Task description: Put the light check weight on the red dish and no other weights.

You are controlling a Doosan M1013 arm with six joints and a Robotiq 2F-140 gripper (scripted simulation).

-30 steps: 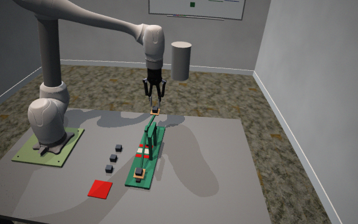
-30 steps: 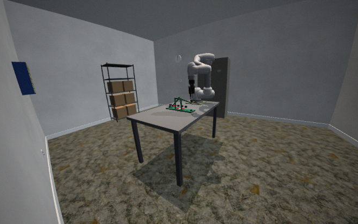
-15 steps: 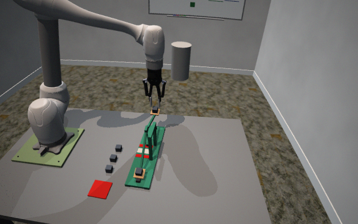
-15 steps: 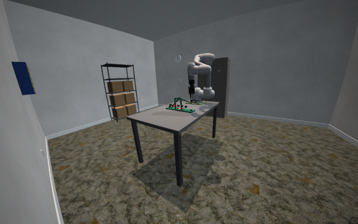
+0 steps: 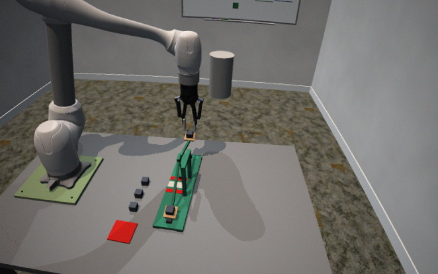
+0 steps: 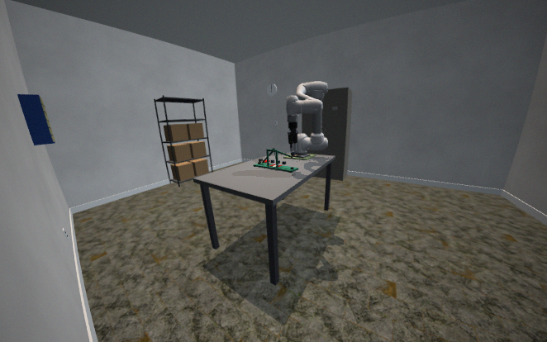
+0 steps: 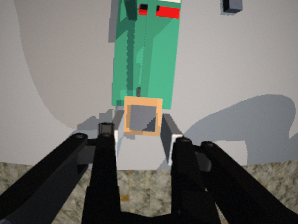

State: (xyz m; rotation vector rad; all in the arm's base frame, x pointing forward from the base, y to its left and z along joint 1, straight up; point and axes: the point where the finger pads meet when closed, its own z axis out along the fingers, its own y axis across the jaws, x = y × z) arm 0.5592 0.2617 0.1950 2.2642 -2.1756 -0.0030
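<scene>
Now: the dark weight 50 mm below my hand. Also, from my hand: green rocker balance: 10 mm ahead, 200 mm to the right, 120 mm below; then red dish: 150 mm behind, 490 mm to the right, 210 mm below.
</scene>
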